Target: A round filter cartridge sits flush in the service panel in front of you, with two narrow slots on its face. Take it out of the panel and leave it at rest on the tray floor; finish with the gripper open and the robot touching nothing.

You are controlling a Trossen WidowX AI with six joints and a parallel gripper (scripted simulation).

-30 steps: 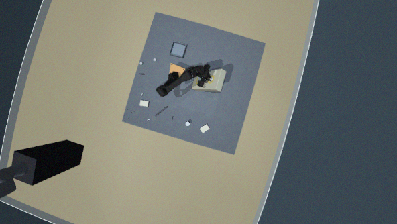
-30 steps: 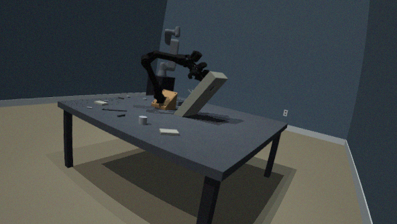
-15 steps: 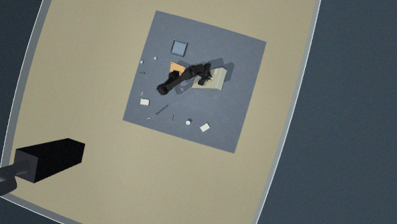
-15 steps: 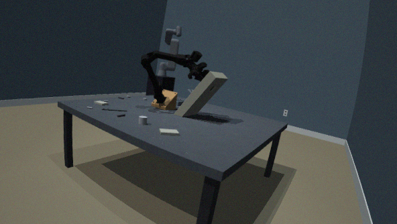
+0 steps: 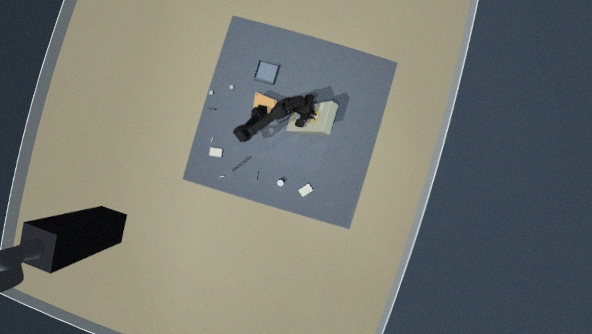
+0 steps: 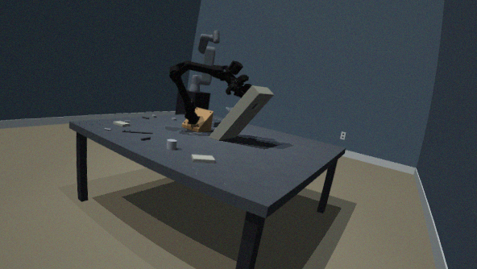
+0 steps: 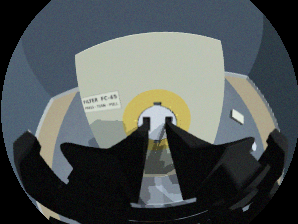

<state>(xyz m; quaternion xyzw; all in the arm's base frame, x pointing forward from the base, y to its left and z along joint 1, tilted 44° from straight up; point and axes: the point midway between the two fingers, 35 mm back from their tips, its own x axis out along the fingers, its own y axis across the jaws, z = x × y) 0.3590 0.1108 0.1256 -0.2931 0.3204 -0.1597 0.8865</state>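
Right now the round grey filter cartridge is 20 mm ahead of my gripper tip and 10 mm below it. Also, from my gripper tip: beige service panel 30 mm behind, 80 mm below; square grey tray 430 mm behind, 290 mm to the left, 240 mm below.
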